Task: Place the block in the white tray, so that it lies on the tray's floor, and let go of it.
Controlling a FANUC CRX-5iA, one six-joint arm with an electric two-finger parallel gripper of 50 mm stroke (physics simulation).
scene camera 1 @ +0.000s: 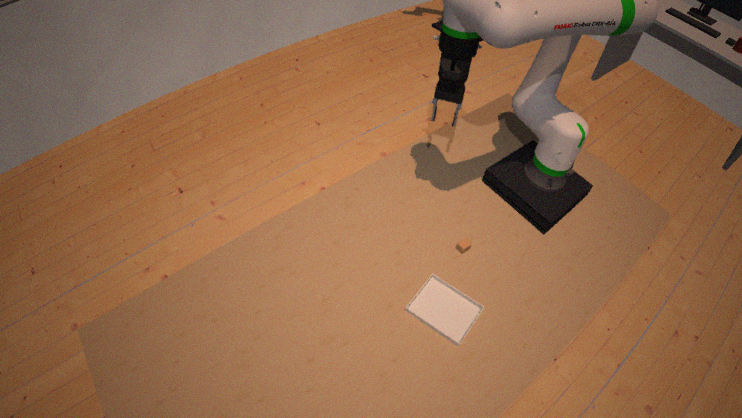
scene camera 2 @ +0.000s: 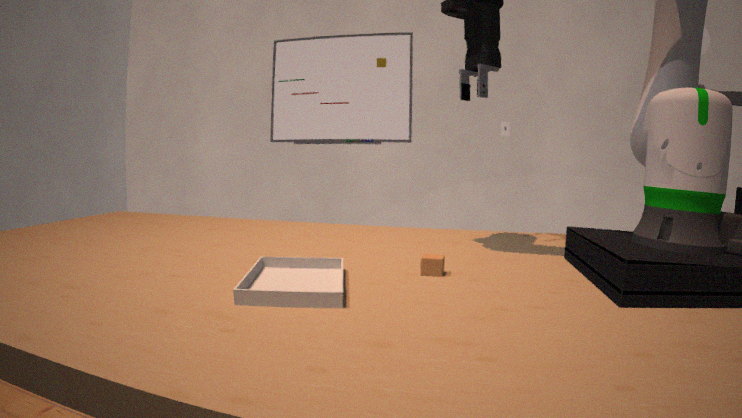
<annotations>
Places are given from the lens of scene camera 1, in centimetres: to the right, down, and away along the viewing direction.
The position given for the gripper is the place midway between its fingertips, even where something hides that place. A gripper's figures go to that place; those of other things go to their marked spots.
gripper (scene camera 1: 443,121): 20, -24, 104
white tray (scene camera 1: 440,306): 19, 26, 103
</annotations>
